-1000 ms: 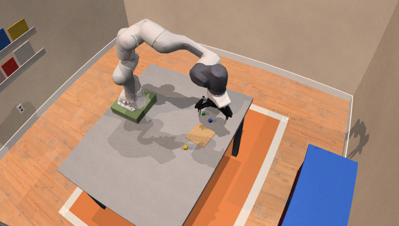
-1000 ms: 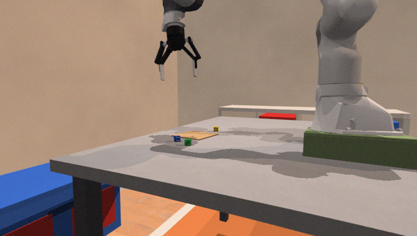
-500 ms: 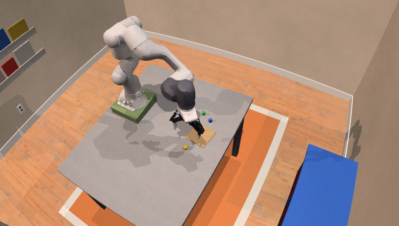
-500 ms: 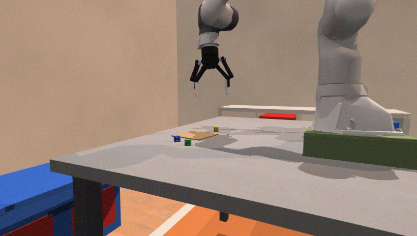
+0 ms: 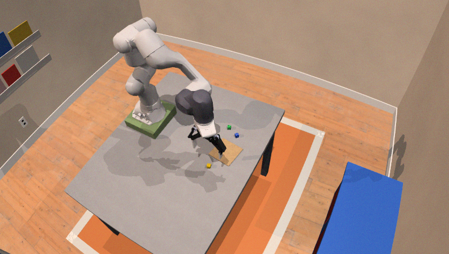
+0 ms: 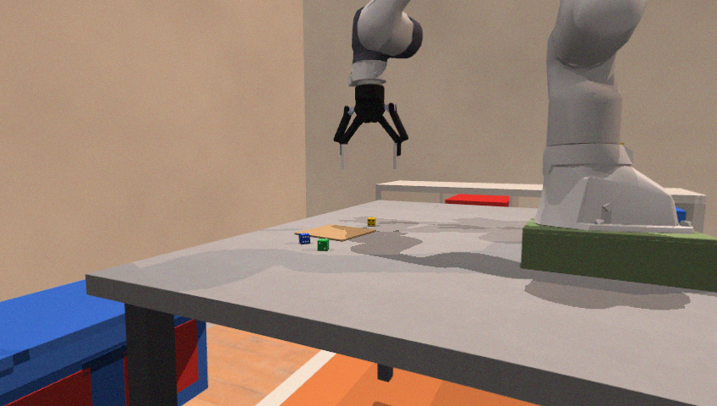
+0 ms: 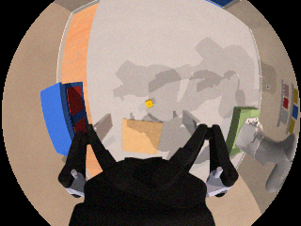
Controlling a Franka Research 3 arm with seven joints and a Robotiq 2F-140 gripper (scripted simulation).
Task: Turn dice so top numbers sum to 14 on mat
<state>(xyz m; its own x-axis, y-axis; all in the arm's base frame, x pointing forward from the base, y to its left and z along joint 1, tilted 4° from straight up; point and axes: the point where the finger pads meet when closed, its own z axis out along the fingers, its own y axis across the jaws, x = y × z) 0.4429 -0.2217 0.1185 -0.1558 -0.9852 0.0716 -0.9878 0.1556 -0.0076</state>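
Right now my hand is 10 mm past the yellow die and 150 mm above it. The rest, counted from my hand: tan mat 50 mm ahead, 130 mm to the left, 160 mm below; blue die 80 mm ahead, 250 mm to the left, 150 mm below; green die 20 mm ahead, 300 mm to the left, 150 mm below.
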